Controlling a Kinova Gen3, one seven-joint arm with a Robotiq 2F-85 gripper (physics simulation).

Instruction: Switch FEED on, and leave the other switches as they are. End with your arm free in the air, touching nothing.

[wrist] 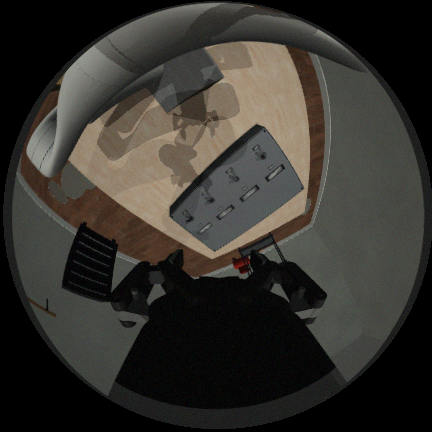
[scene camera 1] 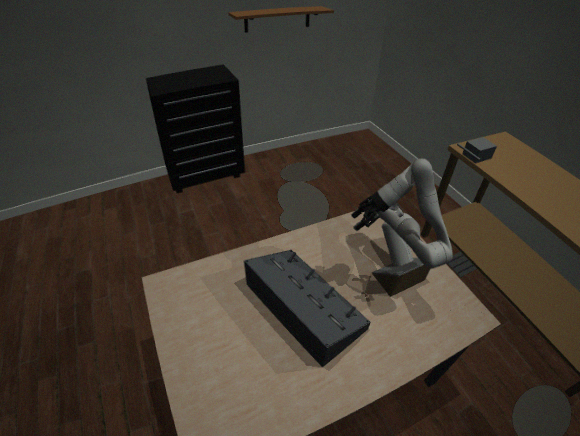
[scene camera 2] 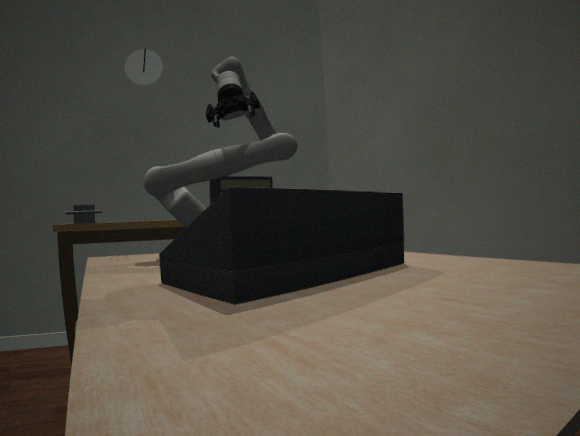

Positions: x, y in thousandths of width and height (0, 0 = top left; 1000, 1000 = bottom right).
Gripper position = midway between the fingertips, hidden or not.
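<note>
My gripper (scene camera 2: 404, 276). Dark grey switch box (scene camera 2: 434, 558). Gripper (wrist: 501, 594). Dark grey switch box (wrist: 612, 427). Dark grey switch box (scene camera 1: 553, 742).
</note>
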